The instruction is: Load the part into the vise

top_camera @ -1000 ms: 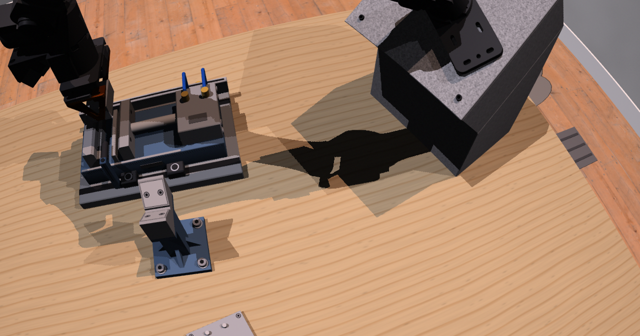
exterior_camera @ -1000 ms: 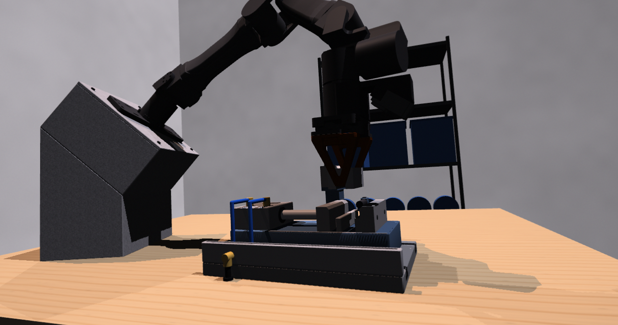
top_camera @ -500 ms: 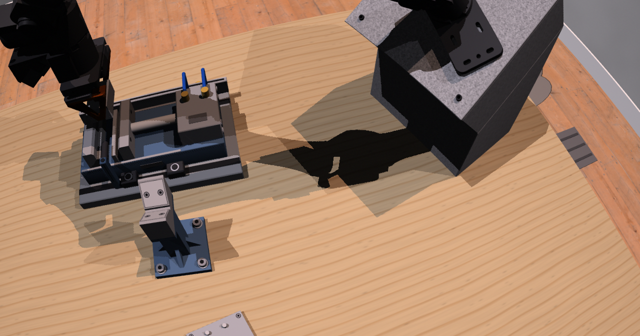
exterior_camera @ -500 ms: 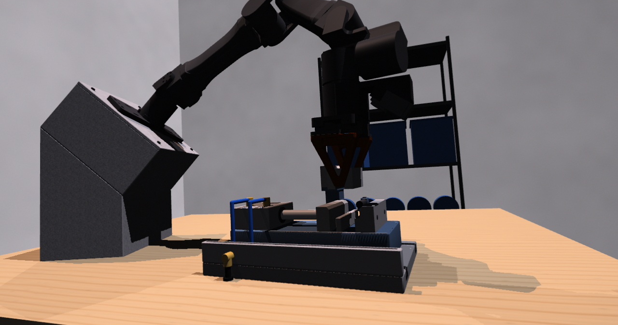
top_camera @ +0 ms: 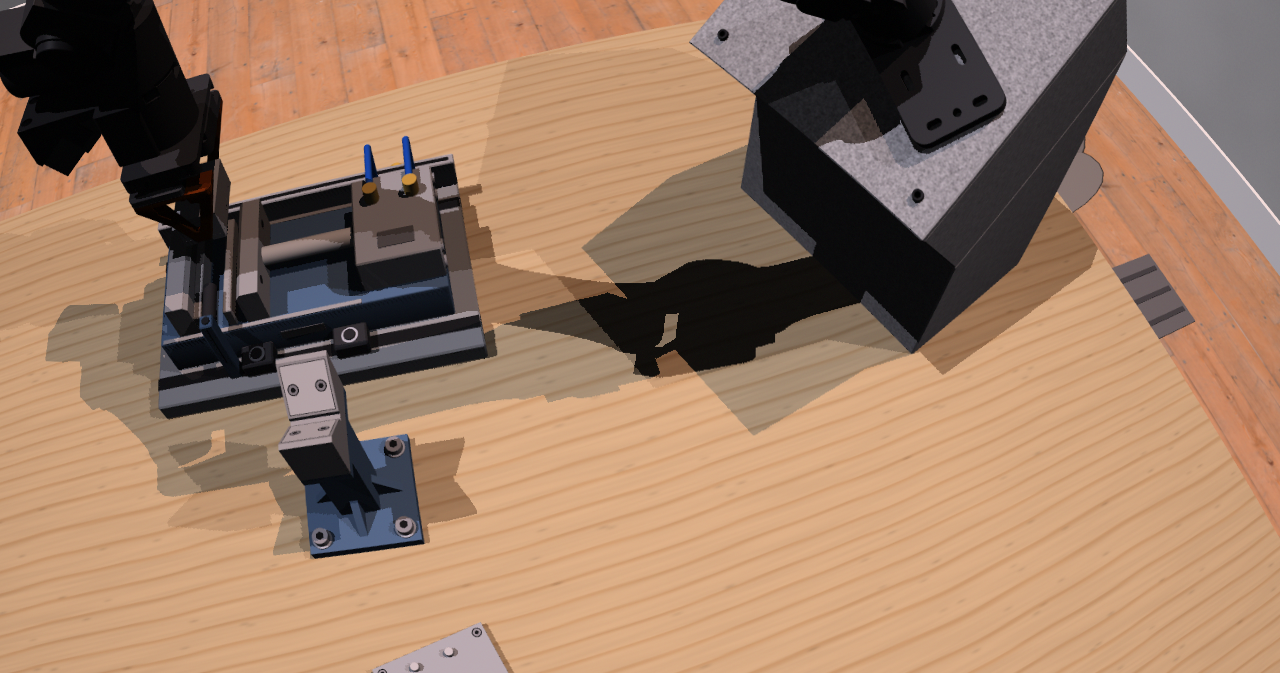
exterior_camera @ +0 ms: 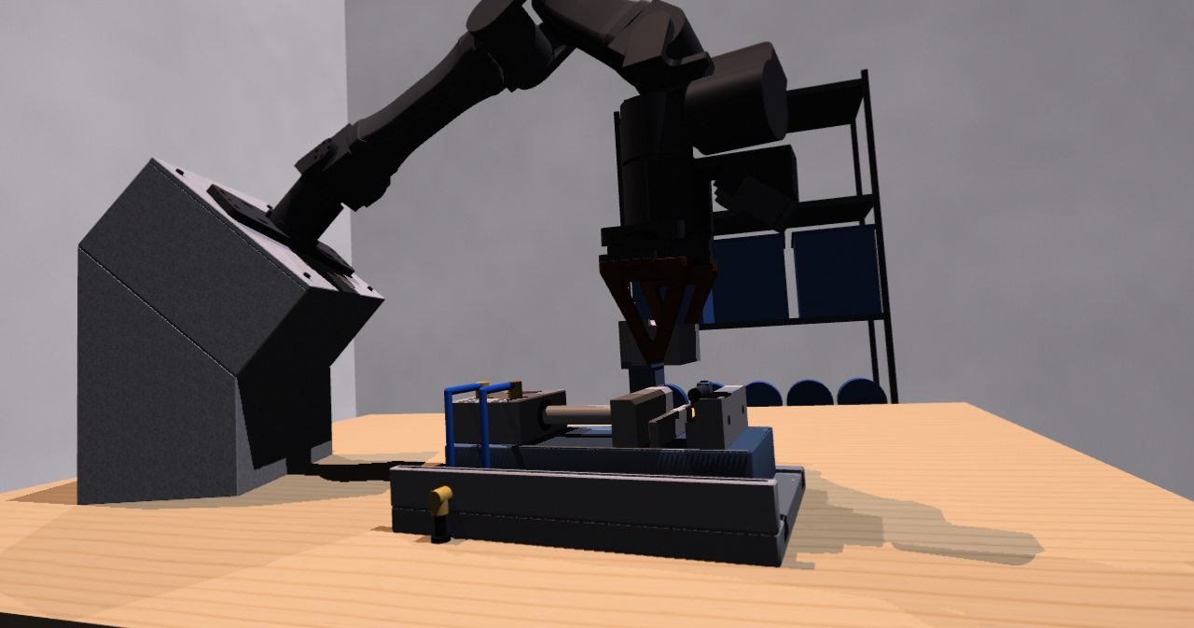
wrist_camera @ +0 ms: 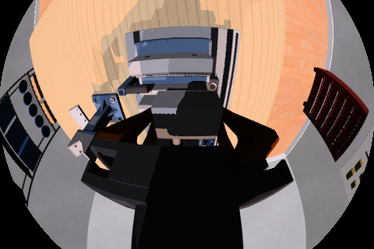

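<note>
Right now my hand is right at the grey part. Round my hand: moving jaw (6 cm below, 3 cm behind, 2 cm to the left); then work stop rod (7 cm to the left, 4 cm below); then fixed jaw (6 cm below, 3 cm to the left, 3 cm ahead).
</note>
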